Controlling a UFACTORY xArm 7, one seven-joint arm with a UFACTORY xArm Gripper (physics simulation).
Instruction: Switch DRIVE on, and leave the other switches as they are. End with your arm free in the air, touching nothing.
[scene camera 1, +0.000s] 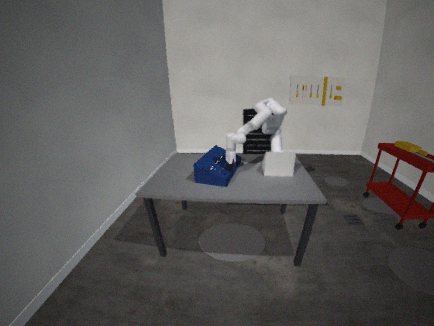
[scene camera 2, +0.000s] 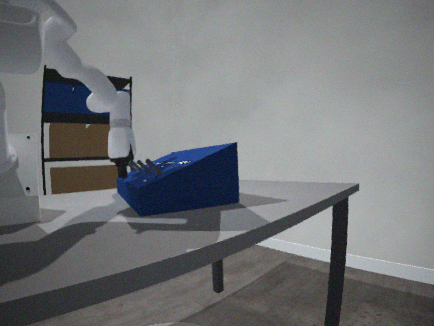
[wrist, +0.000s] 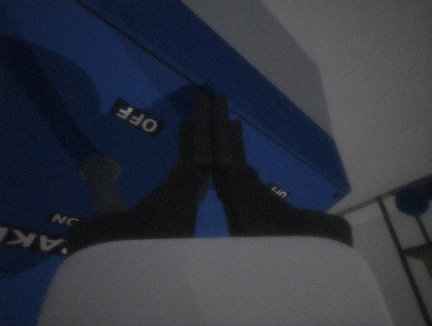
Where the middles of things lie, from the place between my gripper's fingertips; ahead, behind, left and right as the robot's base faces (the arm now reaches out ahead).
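Scene:
Measured from the blue sloped switch box (scene camera 2: 205, 177), my gripper is now 110 mm short of it and 110 mm to the left of it, and it is also 10 mm below it.

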